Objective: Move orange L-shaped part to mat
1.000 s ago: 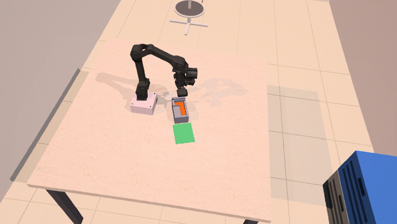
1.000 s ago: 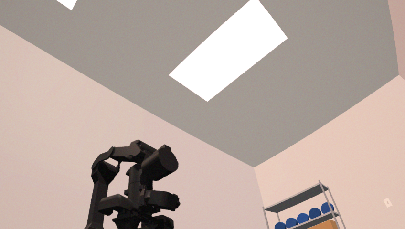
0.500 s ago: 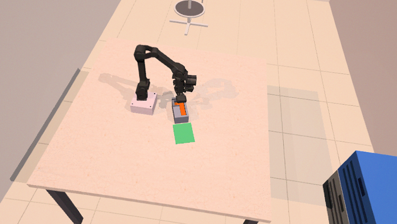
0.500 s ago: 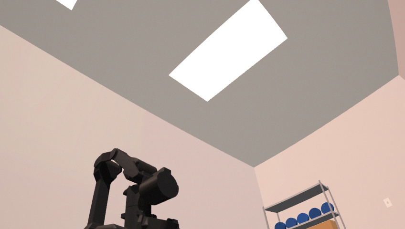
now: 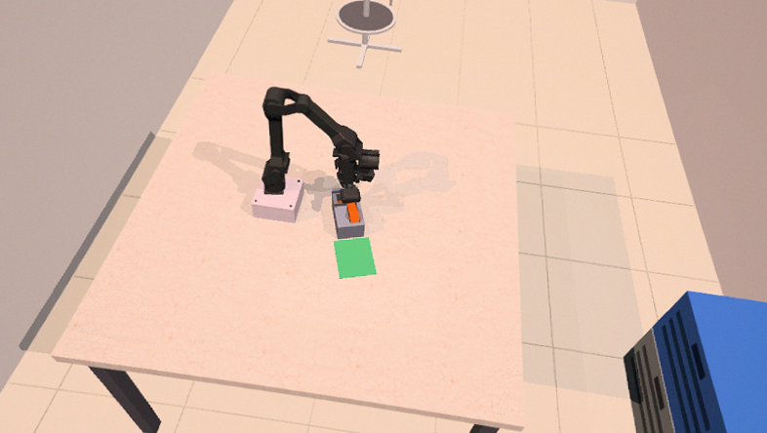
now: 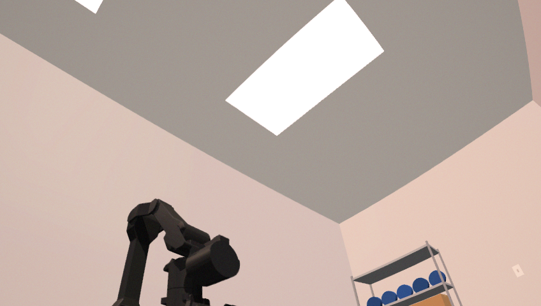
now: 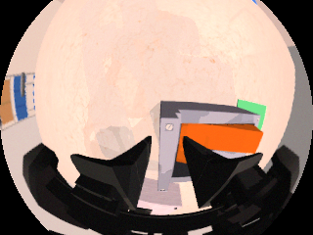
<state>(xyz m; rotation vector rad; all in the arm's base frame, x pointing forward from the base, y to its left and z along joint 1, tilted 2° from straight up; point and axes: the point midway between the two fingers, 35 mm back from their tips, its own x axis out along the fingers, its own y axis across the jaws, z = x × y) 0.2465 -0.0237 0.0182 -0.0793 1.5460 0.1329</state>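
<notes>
Now: gripper tip 6 cm to the left of the orange L-shaped part. The rest, counted from my gripper tip: green mat (22 cm to the right, 7 cm below, 2 cm ahead).
</notes>
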